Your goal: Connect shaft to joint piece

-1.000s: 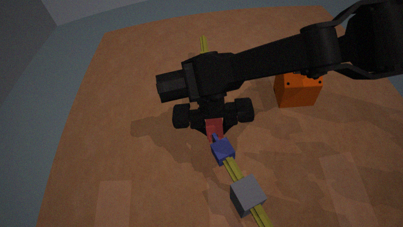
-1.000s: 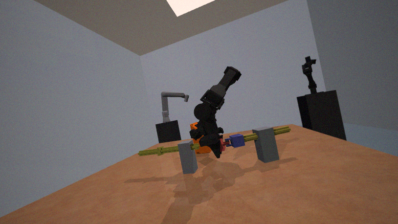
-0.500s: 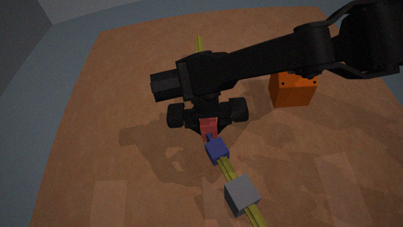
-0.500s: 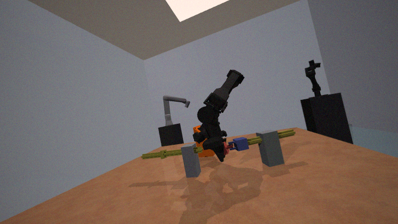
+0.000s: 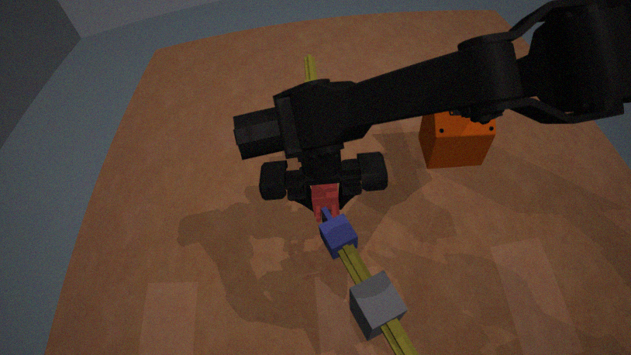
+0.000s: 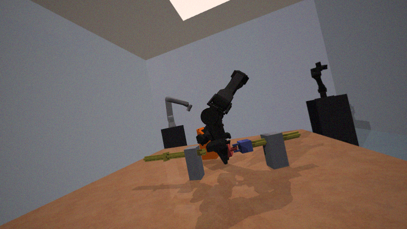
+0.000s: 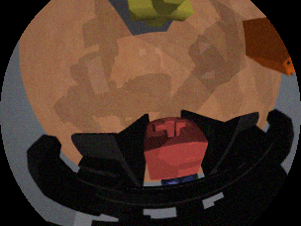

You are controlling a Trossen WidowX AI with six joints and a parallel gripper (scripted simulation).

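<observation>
The red joint piece is 40 mm above my gripper tip and 10 mm to the left of it.
</observation>
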